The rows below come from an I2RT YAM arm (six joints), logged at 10 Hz.
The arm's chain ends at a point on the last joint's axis. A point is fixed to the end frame.
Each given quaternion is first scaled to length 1.
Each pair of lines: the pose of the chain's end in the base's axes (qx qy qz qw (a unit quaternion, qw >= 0); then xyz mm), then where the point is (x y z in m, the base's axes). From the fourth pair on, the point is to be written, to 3 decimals.
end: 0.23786 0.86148 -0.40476 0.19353 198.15 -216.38 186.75
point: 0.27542 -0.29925 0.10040
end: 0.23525 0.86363 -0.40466 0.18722 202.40 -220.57 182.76
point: 0.27851 -0.30307 0.09503
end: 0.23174 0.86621 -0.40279 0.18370 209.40 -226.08 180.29
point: 0.28514 -0.30769 0.09141
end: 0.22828 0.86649 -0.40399 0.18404 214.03 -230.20 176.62
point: 0.290 -0.312 0.088
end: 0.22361 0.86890 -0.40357 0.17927 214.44 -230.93 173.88
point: 0.290 -0.312 0.084
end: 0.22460 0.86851 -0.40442 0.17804 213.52 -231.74 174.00
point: 0.288 -0.313 0.084
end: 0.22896 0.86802 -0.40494 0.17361 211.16 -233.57 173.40
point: 0.285 -0.315 0.083
